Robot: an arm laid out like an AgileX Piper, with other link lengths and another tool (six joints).
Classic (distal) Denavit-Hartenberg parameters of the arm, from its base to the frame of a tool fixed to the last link. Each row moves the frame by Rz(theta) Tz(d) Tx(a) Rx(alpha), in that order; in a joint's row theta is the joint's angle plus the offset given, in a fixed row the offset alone. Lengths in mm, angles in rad.
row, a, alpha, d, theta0
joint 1, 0, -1.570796, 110.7, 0
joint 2, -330.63, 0, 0, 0.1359
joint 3, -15.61, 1.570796, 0, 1.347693
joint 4, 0, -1.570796, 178.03, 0
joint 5, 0, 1.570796, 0, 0
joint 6, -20.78, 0.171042, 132.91, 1.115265
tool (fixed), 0, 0, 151.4, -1.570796
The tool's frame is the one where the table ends.
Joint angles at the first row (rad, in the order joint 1, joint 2, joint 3, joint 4, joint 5, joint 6):
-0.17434, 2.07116, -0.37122, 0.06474, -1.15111, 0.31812
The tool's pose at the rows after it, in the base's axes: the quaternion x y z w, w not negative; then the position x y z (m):
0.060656, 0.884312, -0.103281, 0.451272, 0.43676, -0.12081, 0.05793
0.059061, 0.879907, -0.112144, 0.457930, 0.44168, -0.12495, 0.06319
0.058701, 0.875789, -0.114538, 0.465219, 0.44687, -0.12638, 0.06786
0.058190, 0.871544, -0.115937, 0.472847, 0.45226, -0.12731, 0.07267
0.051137, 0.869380, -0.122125, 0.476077, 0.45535, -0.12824, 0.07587
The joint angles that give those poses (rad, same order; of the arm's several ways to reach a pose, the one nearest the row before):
-0.16024, 2.07142, -0.39314, 0.10297, -1.15194, 0.31604
-0.16024, 2.07145, -0.41206, 0.11475, -1.15200, 0.29814
-0.16022, 2.07143, -0.42952, 0.11680, -1.15199, 0.29411
-0.16026, 2.07145, -0.44731, 0.11676, -1.15202, 0.29192
-0.16025, 2.07143, -0.45750, 0.11677, -1.15199, 0.27321

